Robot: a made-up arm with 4 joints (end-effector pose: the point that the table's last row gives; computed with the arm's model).
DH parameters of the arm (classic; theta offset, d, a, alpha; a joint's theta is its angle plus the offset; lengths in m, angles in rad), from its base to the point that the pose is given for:
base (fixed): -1.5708 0.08 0 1.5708
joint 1: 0 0.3 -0.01 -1.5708
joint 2: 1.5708 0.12 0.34 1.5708
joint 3: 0 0.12 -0.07 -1.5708
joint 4: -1.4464 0 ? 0
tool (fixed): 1.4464 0.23 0 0
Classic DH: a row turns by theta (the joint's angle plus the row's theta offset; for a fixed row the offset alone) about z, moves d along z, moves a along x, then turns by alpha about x.
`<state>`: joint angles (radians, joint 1 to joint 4).
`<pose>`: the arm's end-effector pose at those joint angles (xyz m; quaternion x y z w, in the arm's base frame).
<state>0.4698 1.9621 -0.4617 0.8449</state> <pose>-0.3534 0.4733 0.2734 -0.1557 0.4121 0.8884 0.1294</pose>
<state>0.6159 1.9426 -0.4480 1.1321</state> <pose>-0.3231 0.4959 0.2078 -0.0933 0.4899 0.8668 0.0045</pose>
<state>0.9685 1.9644 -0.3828 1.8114</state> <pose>-0.2743 0.5097 0.0228 -0.1296 -0.6021 -0.7372 0.2777</pose>
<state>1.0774 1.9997 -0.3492 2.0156</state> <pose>-0.2716 0.4990 -0.0387 -0.2149 -0.6069 -0.6768 0.3569</pose>
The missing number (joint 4, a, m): -0.0806
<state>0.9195 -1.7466 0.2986 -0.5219</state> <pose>-0.3861 0.1317 0.4490 -0.2621 -0.5067 -0.7491 0.3368</pose>
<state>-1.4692 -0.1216 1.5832 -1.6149</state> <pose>-0.2047 -0.1386 -0.0225 0.6630 -0.0280 -0.7480 0.0131</pose>
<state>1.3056 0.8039 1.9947 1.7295</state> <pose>-0.0649 -0.0924 0.0045 0.3966 0.2827 -0.8678 0.0987</pose>
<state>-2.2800 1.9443 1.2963 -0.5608</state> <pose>-0.2960 -0.1958 0.0813 -0.7973 0.5409 -0.0407 0.2646</pose>
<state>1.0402 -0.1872 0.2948 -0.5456</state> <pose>-0.0751 0.2436 0.3155 -0.4362 -0.3015 -0.2357 0.8144</pose>
